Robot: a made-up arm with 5 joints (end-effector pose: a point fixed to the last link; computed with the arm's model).
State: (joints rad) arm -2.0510 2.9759 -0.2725 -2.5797 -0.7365
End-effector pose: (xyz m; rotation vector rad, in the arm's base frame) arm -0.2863 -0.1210 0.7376 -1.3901 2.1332 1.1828
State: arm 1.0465 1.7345 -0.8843 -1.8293 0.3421
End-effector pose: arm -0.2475 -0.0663 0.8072 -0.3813 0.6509 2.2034
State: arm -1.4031 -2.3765 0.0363 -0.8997 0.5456
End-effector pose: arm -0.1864 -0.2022 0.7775 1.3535 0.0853 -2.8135
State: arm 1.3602 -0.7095 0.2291 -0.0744 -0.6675
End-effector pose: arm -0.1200 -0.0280 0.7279 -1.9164 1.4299 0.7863
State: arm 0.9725 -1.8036 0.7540 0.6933 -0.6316
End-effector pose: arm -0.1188 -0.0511 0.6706 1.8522 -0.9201 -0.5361
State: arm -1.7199 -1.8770 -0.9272 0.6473 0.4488
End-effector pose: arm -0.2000 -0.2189 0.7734 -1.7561 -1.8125 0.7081
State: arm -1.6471 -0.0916 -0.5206 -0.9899 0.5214
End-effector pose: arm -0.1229 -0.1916 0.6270 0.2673 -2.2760 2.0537
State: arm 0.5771 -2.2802 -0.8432 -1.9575 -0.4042
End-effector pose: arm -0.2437 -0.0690 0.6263 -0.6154 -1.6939 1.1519
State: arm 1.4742 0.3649 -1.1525 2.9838 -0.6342
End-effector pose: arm -0.1928 0.0202 0.8385 0.9333 2.4899 1.3007
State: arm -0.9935 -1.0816 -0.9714 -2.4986 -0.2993
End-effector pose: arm -0.1789 -0.2129 0.6262 0.7929 1.2299 -2.4962
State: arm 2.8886 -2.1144 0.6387 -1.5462 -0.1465
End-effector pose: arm -0.1705 -0.0427 0.8060 -0.1393 2.4001 1.4586
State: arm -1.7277 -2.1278 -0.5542 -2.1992 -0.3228
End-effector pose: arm -0.2265 -0.1977 0.7808 0.9749 -0.7629 -2.7021
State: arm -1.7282 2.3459 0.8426 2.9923 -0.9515
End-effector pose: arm -0.2602 -0.0640 0.7265 0.2222 1.6887 0.8821
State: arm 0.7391 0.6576 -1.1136 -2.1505 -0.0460
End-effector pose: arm -0.1911 0.0352 0.7577 -0.0618 2.2856 1.4306
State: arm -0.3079 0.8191 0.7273 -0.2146 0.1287
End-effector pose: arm -0.2023 -0.0220 0.7087 -1.5775 1.2251 -0.1748
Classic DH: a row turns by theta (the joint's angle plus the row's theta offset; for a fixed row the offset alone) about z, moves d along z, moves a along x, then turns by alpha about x. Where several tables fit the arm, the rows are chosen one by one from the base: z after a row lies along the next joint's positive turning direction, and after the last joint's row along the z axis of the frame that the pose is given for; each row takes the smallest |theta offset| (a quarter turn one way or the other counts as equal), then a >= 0, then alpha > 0; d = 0 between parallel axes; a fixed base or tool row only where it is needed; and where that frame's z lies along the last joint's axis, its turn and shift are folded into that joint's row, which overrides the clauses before.
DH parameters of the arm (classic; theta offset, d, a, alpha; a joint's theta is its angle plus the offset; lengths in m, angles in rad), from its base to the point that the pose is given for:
base (fixed): -1.5708 0.7231 0.0995 -1.5708
joint 1: 0.5354 -0.1441 0.0024 0.8401
joint 2: 1.1939 -0.079 0.0181 1.1811
joint 3: 1.3885 -0.0766 0.0463 -2.0655
joint 4: 0.9463 -0.0645 0.0368 -2.3963
joint 5: 0.5071 0 -0.0517 0
tool (fixed): 1.8589 -0.0306 0 0

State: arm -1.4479 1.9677 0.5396 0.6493 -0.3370
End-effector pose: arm -0.2197 -0.0740 0.7218 -2.9665 -0.6978 -0.3328
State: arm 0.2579 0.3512 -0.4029 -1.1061 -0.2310
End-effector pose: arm -0.1596 0.0101 0.6867 -1.1968 2.0296 0.6383
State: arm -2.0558 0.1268 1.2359 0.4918 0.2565
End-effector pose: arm -0.1861 -0.1570 0.6465 1.4687 0.1034 1.9398
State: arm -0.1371 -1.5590 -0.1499 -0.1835 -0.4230
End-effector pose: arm -0.1638 -0.1424 0.6387 0.6171 -1.9366 0.2331
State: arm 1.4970 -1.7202 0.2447 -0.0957 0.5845
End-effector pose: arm -0.1396 0.0237 0.6941 0.6087 -2.2858 -0.6360
